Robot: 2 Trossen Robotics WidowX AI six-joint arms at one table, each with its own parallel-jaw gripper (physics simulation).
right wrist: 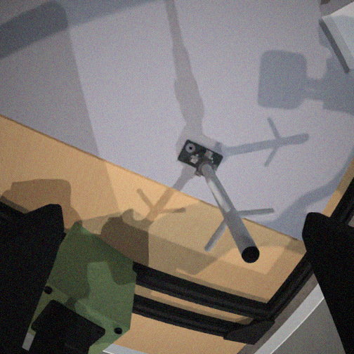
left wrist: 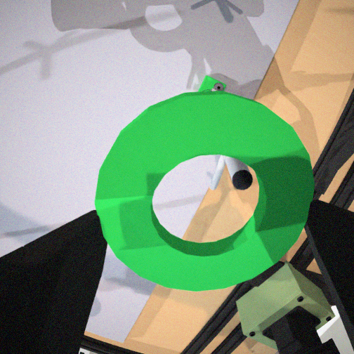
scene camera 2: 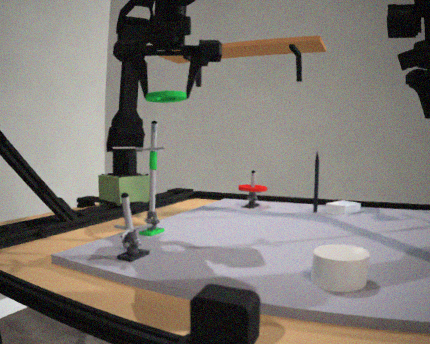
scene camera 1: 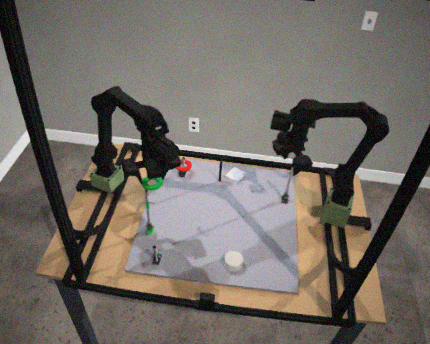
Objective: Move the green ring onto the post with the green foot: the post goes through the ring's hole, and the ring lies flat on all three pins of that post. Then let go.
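Frame: origin at the left arm's base, x up, y back, z right, level; millimetres.
Where they show: left gripper, fingertip midpoint: [scene camera 2: 166, 98] [scene camera 1: 151, 181]; right gripper, fingertip midpoint: [scene camera 1: 289, 167]; left arm's base, origin of the base link: [scene camera 2: 124, 175] [scene camera 1: 106, 171]; right arm's base, origin of the base link: [scene camera 1: 340, 199].
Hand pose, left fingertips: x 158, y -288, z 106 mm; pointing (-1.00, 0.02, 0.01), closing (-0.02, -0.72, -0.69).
Things, the pixels of their top centre, and the offset from my left fingertips. "pt": a spot on its surface instead.
- green ring, middle of its top: [scene camera 2: 166, 93] [scene camera 1: 152, 181] dx +8, dy -5, dz +4 mm
- red ring, middle of its top: [scene camera 2: 252, 186] [scene camera 1: 183, 164] dx -181, dy +37, dz -312 mm
- short dark-footed post, surface spot: [scene camera 2: 127, 212] [scene camera 1: 155, 250] pt dx -169, dy -87, dz +142 mm
- black spike, middle of its top: [scene camera 2: 317, 151] [scene camera 1: 221, 155] dx -93, dy -121, dz -343 mm
- white block, middle of its top: [scene camera 2: 343, 203] [scene camera 1: 235, 173] dx -213, dy -173, dz -393 mm
- white cylinder, middle of its top: [scene camera 2: 341, 251] [scene camera 1: 233, 258] dx -198, dy -334, dz +33 mm
- taller post, surface spot: [scene camera 1: 288, 184] pt dx -147, dy -409, dz -363 mm
My left gripper [scene camera 1: 152, 180] [scene camera 2: 166, 95] [left wrist: 208, 218] is shut on the green ring [scene camera 1: 152, 187] [scene camera 2: 166, 97] [left wrist: 145, 130], one finger at each side, and holds it roughly level. The post [scene camera 1: 148, 215] [scene camera 2: 153, 187] [left wrist: 242, 179] stands upright on its green foot [scene camera 1: 149, 230] [scene camera 2: 151, 232] [left wrist: 207, 82], with pins near its upper part. The ring is above the post's top, apart from it, a little right of it in scene camera 2. In the left wrist view the black post top shows through the hole, near its right edge. My right gripper [right wrist: 186, 222] is open and empty.
A red ring [scene camera 1: 187, 168] [scene camera 2: 253, 188] sits on a short post at the back. A short dark-footed post [scene camera 1: 156, 257] [scene camera 2: 127, 212] stands near the green-footed one. A black spike [scene camera 1: 220, 171] [scene camera 2: 316, 185], white block [scene camera 1: 234, 174], white cylinder [scene camera 1: 234, 261] and taller post [scene camera 1: 288, 184] [right wrist: 220, 192] also stand there.
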